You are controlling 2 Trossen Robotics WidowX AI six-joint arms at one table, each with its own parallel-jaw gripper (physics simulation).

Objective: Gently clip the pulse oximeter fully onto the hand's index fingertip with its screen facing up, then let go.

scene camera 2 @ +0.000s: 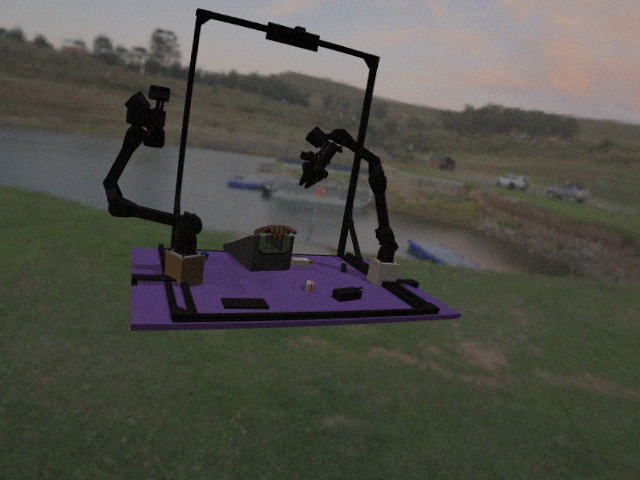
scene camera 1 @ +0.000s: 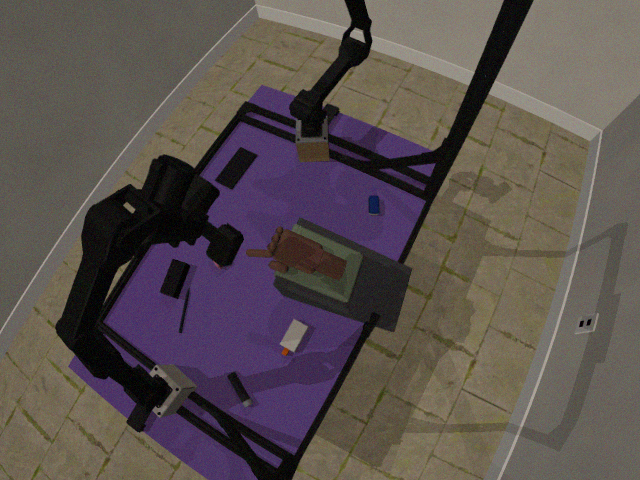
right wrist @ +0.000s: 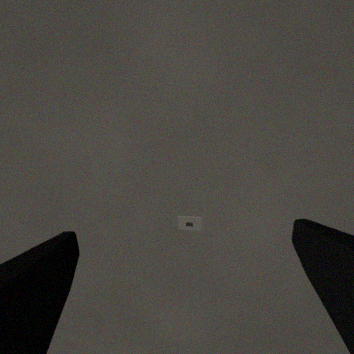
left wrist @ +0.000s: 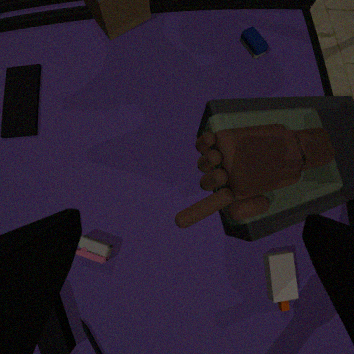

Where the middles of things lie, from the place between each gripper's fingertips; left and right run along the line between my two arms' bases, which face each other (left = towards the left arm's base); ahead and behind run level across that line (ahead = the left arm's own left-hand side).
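Labels:
The green block [scene camera 1: 341,290] is 260 mm below my left hand, 160 mm behind it and 70 mm to the right of it. You'd find the white box with orange tip [left wrist: 279,268] a long way below that same left hand, a good way behind it and a good way to the left of it. The dark wedge stand [scene camera 1: 380,287] is 80 mm to the right of my left hand, 230 mm behind it and 340 mm below it. And as for the index finger [left wrist: 222,197], my left hand is 10 mm to the left of it, 30 mm past it and 190 mm above it.
The green block, if you count from my right hand, is 520 mm to the left, 460 mm below and 390 mm behind. The white box with orange tip is well below my right hand, and it's also far behind it and far to the left of it. Then there's the dark wedge stand, which is 540 mm below my right hand, 510 mm to the left of it and 450 mm behind it. My right hand itself is 390 mm above the index finger, 250 mm past it and 580 mm to the right of it.

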